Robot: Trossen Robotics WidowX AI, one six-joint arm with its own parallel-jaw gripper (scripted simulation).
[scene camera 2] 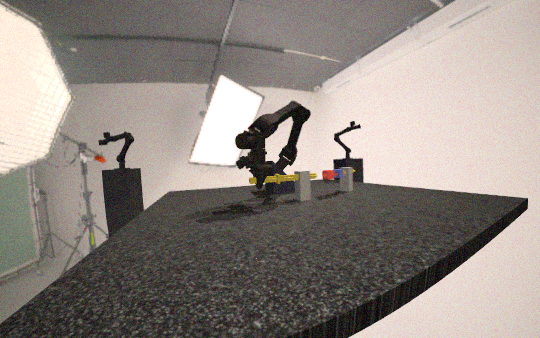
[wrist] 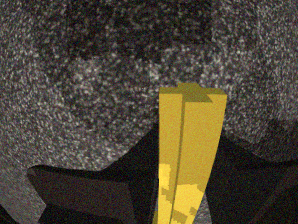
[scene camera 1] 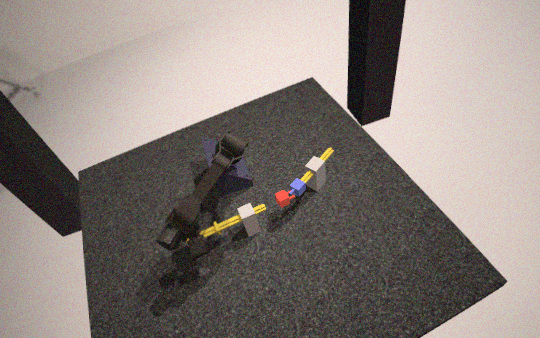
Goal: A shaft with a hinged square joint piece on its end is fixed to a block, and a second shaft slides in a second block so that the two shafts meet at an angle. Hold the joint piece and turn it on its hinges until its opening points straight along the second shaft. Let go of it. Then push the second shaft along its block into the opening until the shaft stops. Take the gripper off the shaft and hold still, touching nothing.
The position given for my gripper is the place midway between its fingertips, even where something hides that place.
Observation:
In view: my gripper (scene camera 2: 258, 188).
My gripper is seen too in the wrist view (wrist: 178, 129).

